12 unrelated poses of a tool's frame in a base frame.
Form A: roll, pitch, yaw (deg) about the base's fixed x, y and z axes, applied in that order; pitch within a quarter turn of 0, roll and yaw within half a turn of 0; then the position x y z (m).
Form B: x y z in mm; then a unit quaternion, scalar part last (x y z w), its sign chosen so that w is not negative. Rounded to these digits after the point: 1 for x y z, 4 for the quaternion.
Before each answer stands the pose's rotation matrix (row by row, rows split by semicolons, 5 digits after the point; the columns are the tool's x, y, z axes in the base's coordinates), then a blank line. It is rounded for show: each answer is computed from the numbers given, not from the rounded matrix.
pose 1, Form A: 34.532, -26.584, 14.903, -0.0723, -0.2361, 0.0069
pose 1, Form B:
0.86420 -0.45702 -0.21047; 0.22999 0.73086 -0.64261; 0.44751 0.50694 0.73672

-72.3, -236.1, 6.9, 0.3149, -0.1802, 0.1882, 0.9127
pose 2, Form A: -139.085, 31.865, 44.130, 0.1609, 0.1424, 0.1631
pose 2, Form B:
0.60959 0.27800 -0.74237; 0.59135 -0.78315 0.19231; -0.52792 -0.55624 -0.64180

160.9, 142.4, 163.1, -0.8710, -0.2495, 0.3646, 0.2149
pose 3, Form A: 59.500, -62.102, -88.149, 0.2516, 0.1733, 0.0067
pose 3, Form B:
0.01511 0.48268 -0.87567; -0.46765 0.77749 0.42049; 0.88378 0.40316 0.23748

251.6, 173.3, 6.7, -0.0061, -0.6174, -0.3335, 0.7124
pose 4, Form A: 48.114, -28.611, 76.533, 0.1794, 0.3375, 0.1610
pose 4, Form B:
0.20445 -0.73232 0.64955; 0.85375 -0.19121 -0.48430; 0.47886 0.65357 0.58612

179.4, 337.5, 161.0, 0.4499, 0.0675, 0.6271, 0.6323
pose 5, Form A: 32.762, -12.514, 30.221, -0.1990, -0.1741, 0.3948
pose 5, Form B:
0.84356 -0.52459 0.11493; 0.49138 0.66762 -0.55932; 0.21668 0.52829 0.82095

-199.0, -174.1, 394.8, 0.2979, -0.0279, 0.2783, 0.9127
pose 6, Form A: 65.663, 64.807, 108.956, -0.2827, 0.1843, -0.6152
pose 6, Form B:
-0.13828 -0.65758 0.74059; 0.40258 0.64589 0.64866; -0.90488 0.38784 0.17542

-282.7, 184.3, -615.2, -0.1005, 0.6342, 0.4086, 0.6487
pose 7, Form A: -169.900, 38.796, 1.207, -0.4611, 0.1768, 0.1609
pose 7, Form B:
0.77921 -0.08911 -0.62040; 0.01642 -0.98660 0.16233; -0.62655 -0.13668 -0.76730

-461.1, 176.8, 160.9, -0.9398, 0.0193, 0.3317, 0.0795
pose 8, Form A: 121.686, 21.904, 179.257, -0.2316, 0.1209, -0.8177
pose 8, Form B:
-0.92773 -0.31061 0.20697; 0.01203 0.52934 0.84833; -0.37305 0.78951 -0.48735

-231.6, 120.9, -817.7, -0.0870, 0.8580, 0.4772, 0.1690
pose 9, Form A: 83.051, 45.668, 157.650, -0.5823, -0.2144, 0.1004
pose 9, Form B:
-0.64632 -0.70271 0.29743; 0.26573 0.15811 0.95099; -0.71530 0.69368 0.08455

-582.3, -214.4, 100.4, -0.1666, 0.6557, 0.6270, 0.3861
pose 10, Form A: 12.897, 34.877, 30.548, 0.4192, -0.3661, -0.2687
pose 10, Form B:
0.70652 -0.38552 0.59347; 0.41697 0.90435 0.09108; -0.57182 0.18311 0.79969

419.2, -366.1, -268.7, 0.0249, 0.3155, 0.2173, 0.9234
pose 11, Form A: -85.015, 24.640, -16.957, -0.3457, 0.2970, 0.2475
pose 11, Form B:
0.86943 -0.37194 0.32520; -0.26510 0.20425 0.94234; -0.41692 -0.90551 0.07898

-345.7, 297.0, 247.5, -0.6297, 0.2529, 0.0364, 0.7336
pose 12, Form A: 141.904, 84.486, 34.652, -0.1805, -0.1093, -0.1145
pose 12, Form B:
0.07904 0.95266 -0.29358; 0.05464 -0.29820 -0.95294; -0.99537 0.05929 -0.07562

-180.5, -109.3, -114.5, 0.6027, 0.4178, -0.5347, 0.4199
